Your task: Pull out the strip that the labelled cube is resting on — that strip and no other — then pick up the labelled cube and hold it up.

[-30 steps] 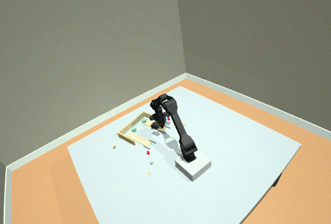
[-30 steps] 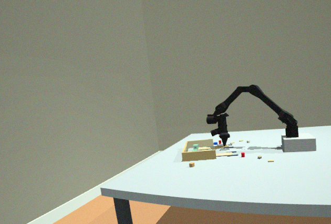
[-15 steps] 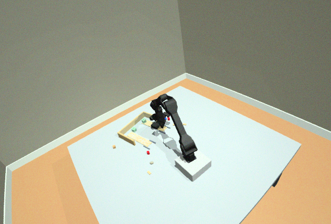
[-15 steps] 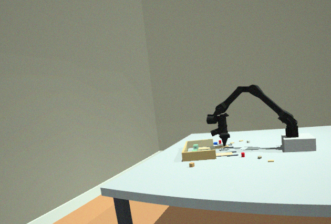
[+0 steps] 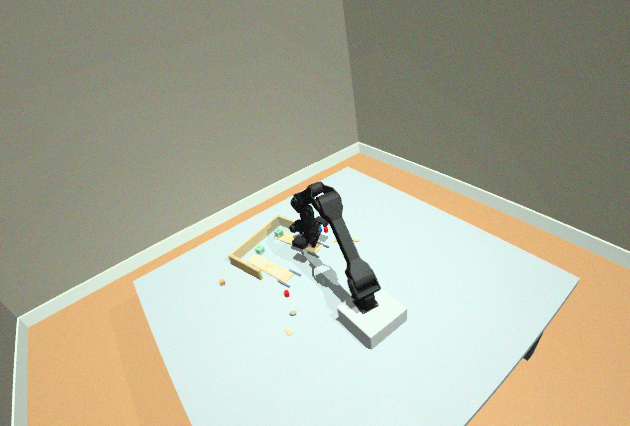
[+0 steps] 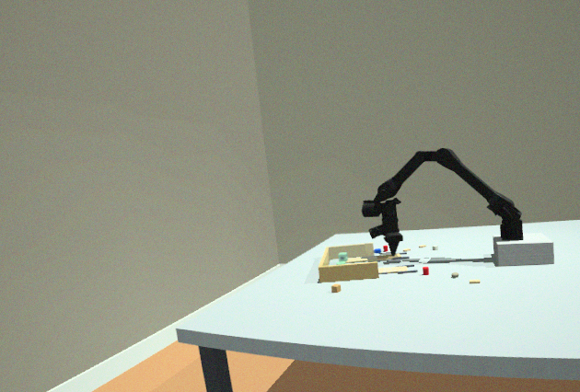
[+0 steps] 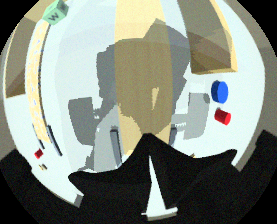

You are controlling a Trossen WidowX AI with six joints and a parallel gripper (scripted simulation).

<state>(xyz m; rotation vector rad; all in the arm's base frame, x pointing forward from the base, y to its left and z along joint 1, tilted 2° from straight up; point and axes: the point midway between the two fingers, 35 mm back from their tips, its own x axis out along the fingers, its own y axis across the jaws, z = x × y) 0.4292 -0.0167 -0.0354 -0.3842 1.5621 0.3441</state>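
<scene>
My gripper tip is 8 cm short of the strip and 4 cm to the right of it. From my gripper tip the other things lie so: blue piece (9 cm ahead, 7 cm to the right).
</scene>
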